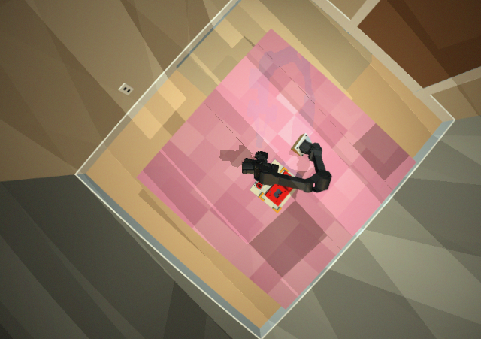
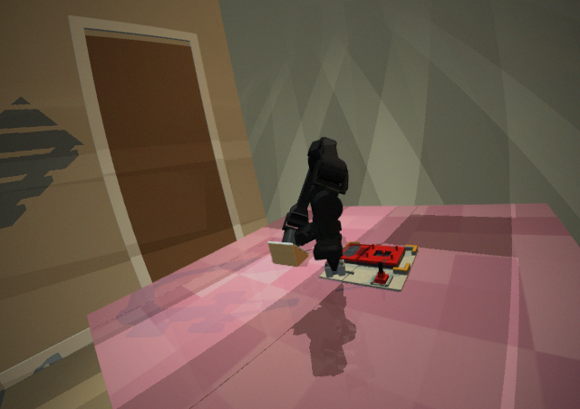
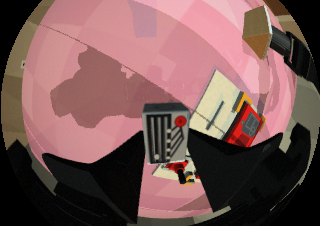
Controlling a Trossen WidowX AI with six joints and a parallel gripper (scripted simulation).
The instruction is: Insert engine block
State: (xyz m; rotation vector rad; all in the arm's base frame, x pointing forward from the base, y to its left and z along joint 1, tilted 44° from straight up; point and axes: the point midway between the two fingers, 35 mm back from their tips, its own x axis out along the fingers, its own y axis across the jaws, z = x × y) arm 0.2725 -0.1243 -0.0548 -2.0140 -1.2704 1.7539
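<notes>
Now: the cream base board 18 cm to the left of my gripper tip, 7 cm below it and 3 cm ahead of it. Also, from my gripper tip: dark upright peg (9 cm ahead, 8 cm to the left, 5 cm below); engine block (1 cm below).
</notes>
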